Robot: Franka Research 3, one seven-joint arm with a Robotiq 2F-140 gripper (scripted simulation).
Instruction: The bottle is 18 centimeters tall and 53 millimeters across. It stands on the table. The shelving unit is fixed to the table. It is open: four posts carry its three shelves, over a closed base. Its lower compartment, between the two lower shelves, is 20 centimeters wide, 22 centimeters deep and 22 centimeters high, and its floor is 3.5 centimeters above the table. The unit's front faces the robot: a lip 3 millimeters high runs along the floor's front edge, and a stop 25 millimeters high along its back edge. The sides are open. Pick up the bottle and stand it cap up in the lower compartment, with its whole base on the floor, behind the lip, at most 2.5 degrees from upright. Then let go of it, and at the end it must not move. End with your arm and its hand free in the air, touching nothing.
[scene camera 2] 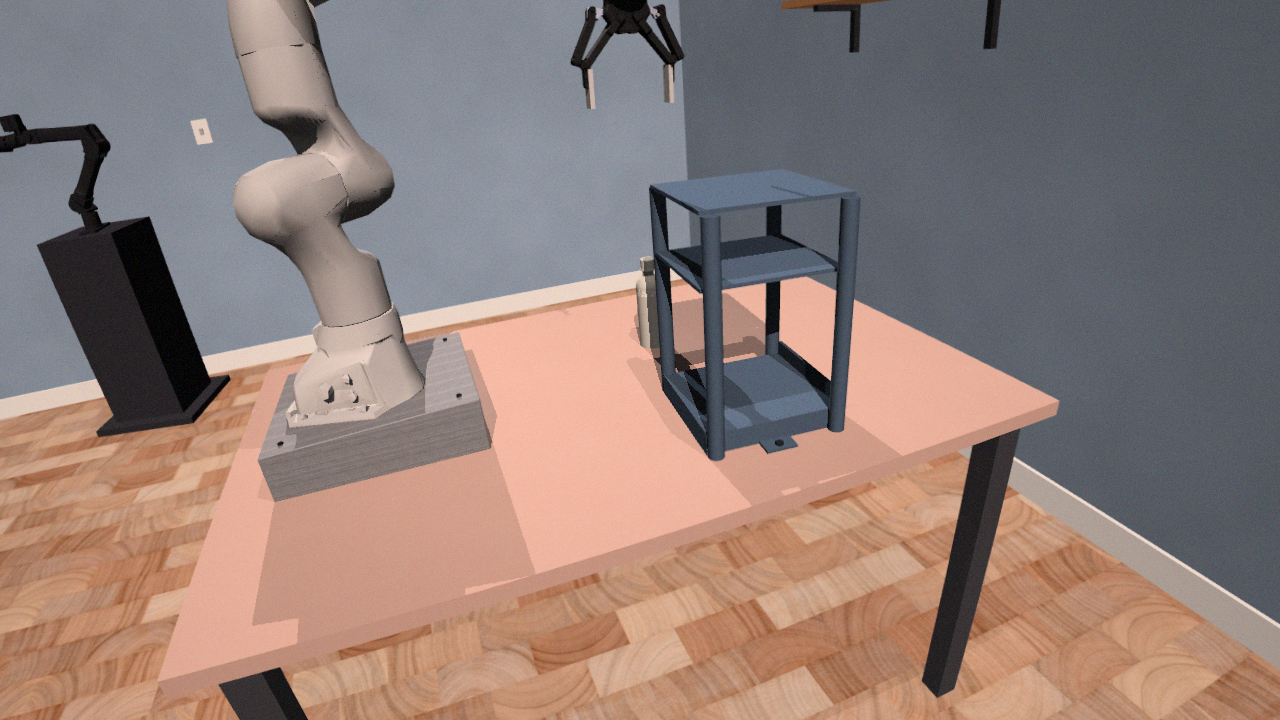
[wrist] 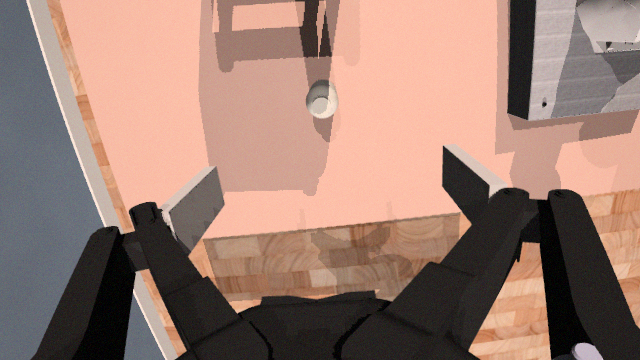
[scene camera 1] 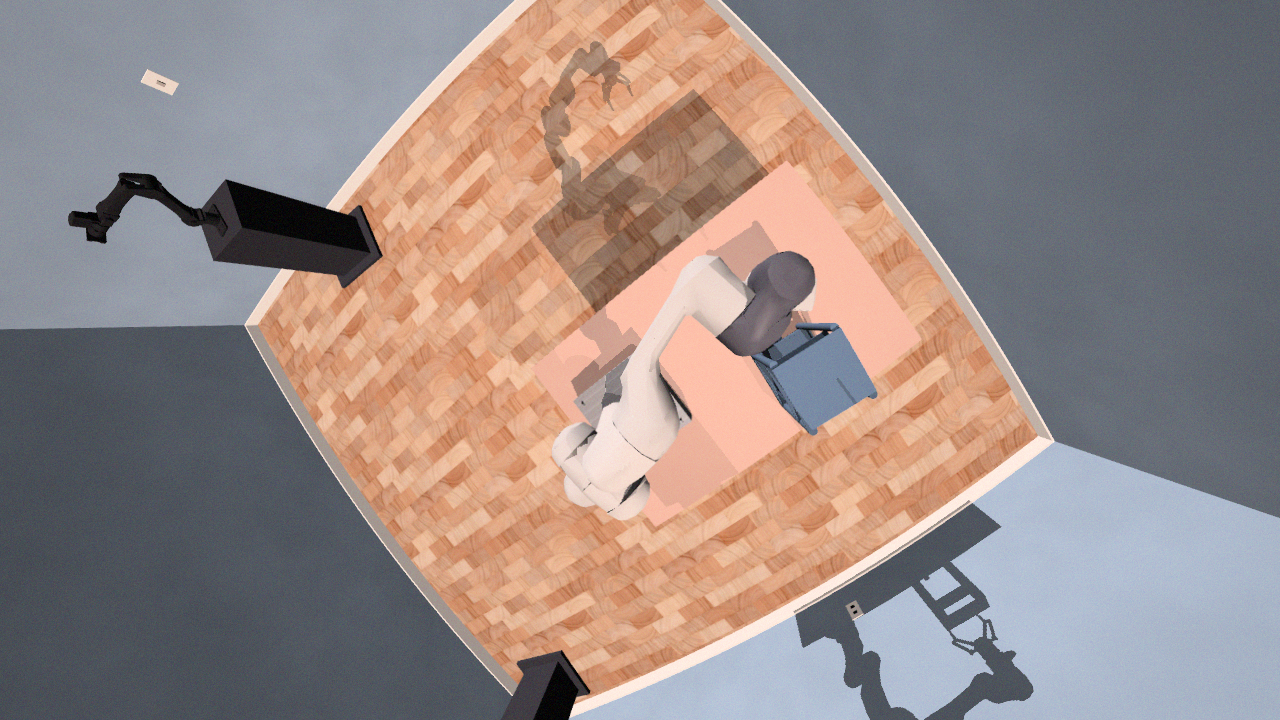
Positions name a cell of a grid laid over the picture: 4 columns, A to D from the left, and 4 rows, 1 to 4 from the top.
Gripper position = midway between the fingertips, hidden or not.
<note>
In view: my gripper (scene camera 2: B1), a bottle (wrist: C2) and a shelving unit (scene camera 2: C3).
My gripper also shows in the wrist view (wrist: C2). The shelving unit shows as well in scene camera 1 (scene camera 1: C3).
</note>
